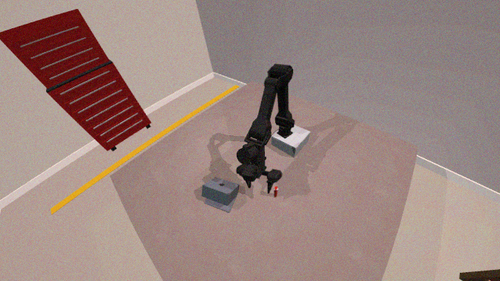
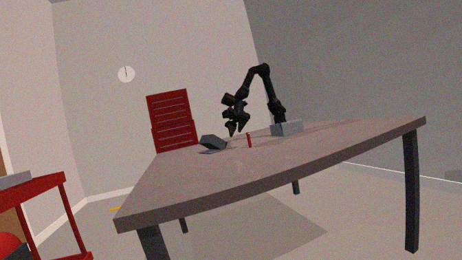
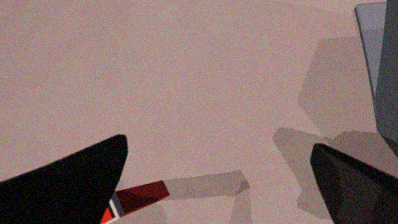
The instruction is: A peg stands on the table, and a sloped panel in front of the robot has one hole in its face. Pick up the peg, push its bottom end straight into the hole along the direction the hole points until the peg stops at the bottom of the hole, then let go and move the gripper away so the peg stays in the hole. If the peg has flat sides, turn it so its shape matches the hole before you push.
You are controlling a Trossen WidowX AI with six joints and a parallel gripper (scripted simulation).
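Now: the red peg 60 mm behind my gripper tip, 40 mm to the left of it and 20 mm below it. From my gripper tip the other things lie so: grey sloped panel 120 mm to the right, 120 mm ahead, 30 mm below.
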